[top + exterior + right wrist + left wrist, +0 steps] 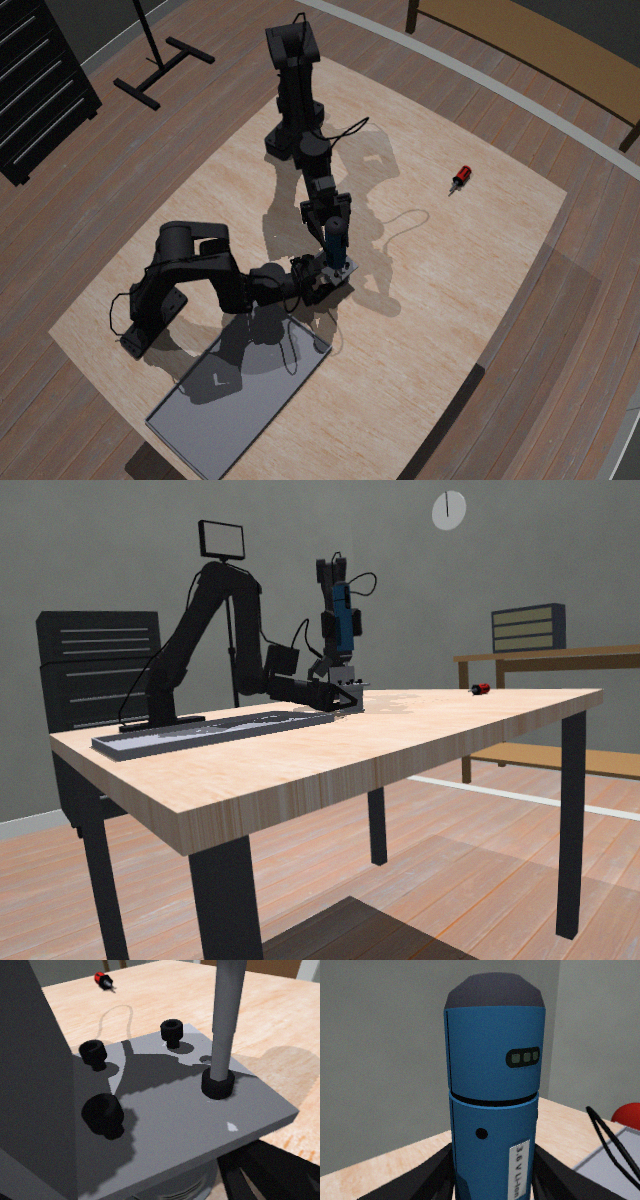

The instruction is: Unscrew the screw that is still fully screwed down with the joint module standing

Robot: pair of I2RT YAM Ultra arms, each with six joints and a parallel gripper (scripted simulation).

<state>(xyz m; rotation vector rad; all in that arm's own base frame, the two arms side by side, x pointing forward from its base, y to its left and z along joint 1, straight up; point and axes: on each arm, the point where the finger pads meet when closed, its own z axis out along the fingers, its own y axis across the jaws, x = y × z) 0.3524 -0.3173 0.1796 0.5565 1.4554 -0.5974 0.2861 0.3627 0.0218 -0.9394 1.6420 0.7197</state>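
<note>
My right hand is 5 cm below the grey bracket. Also, from my right hand: shallow grey tray 35 cm to the right, 5 cm behind, 2 cm below; then small red-handled screwdriver 41 cm to the left, 15 cm ahead, 1 cm below.
</note>
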